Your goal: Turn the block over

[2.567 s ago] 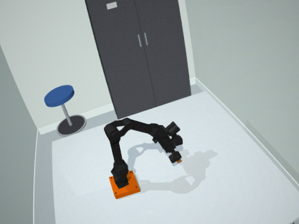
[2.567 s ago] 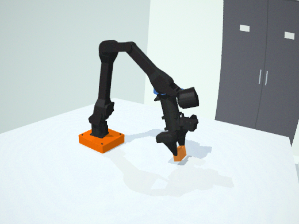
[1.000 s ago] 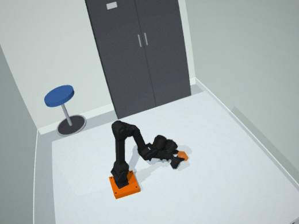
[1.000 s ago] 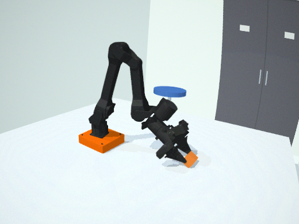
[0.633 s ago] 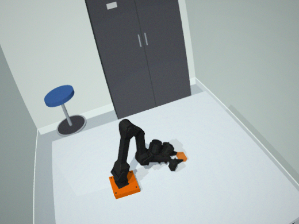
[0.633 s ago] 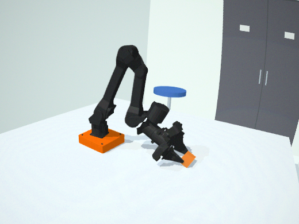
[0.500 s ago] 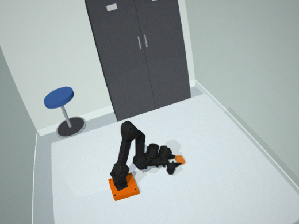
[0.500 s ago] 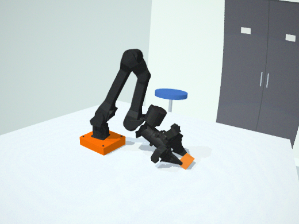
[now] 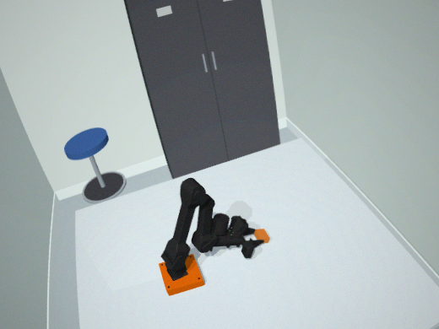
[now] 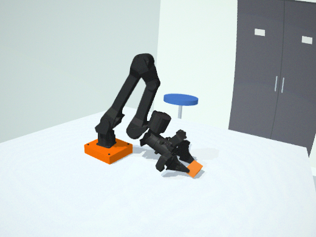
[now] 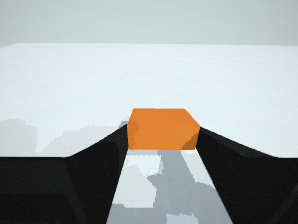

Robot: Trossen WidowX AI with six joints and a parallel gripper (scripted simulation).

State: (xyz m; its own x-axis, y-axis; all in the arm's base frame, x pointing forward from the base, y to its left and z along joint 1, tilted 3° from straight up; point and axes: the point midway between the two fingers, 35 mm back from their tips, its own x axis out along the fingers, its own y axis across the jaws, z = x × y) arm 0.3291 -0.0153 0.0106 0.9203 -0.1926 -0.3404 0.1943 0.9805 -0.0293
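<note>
My gripper tip is 1 cm above the orange block.
</note>
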